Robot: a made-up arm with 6 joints. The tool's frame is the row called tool.
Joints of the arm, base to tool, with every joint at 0 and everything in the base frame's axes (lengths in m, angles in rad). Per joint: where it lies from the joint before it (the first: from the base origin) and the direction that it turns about. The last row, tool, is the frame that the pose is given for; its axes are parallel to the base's.
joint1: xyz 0 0 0.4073 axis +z
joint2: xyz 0 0 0 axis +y
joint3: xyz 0 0 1.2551 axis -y
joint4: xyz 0 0 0 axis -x
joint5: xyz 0.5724 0 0 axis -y
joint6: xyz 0 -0.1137 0 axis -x
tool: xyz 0 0 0
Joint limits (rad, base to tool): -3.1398..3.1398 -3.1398..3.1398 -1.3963..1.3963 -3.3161..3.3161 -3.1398..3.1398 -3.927..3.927
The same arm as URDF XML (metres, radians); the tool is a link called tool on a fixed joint. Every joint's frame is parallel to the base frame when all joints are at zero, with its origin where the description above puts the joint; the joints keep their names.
<robot name="arm">
  <link name="base"/>
  <link name="link1"/>
  <link name="link2"/>
  <link name="link3"/>
  <link name="link4"/>
  <link name="link5"/>
  <link name="link6"/>
  <link name="tool"/>
  <joint name="joint1" type="revolute">
    <parent link="base"/>
    <child link="link1"/>
    <origin xyz="0 0 0.4073"/>
    <axis xyz="0 0 1"/>
    <limit lower="-3.1398" upper="3.1398"/>
  </joint>
  <joint name="joint2" type="revolute">
    <parent link="link1"/>
    <child link="link2"/>
    <origin xyz="0 0 0"/>
    <axis xyz="0 1 0"/>
    <limit lower="-3.1398" upper="3.1398"/>
  </joint>
  <joint name="joint3" type="revolute">
    <parent link="link2"/>
    <child link="link3"/>
    <origin xyz="0 0 1.2551"/>
    <axis xyz="0 -1 0"/>
    <limit lower="-1.3963" upper="1.3963"/>
  </joint>
  <joint name="joint4" type="revolute">
    <parent link="link3"/>
    <child link="link4"/>
    <origin xyz="0 0 0"/>
    <axis xyz="-1 0 0"/>
    <limit lower="-3.3161" upper="3.3161"/>
  </joint>
  <joint name="joint5" type="revolute">
    <parent link="link4"/>
    <child link="link5"/>
    <origin xyz="0.5724 0 0"/>
    <axis xyz="0 -1 0"/>
    <limit lower="-3.1398" upper="3.1398"/>
  </joint>
  <joint name="joint6" type="revolute">
    <parent link="link5"/>
    <child link="link6"/>
    <origin xyz="0 -0.1137 0"/>
    <axis xyz="-1 0 0"/>
    <limit lower="-3.927" upper="3.927"/>
  </joint>
  <joint name="tool_joint" type="fixed">
    <parent link="link6"/>
    <child link="tool"/>
    <origin xyz="0 0 0"/>
  </joint>
</robot>

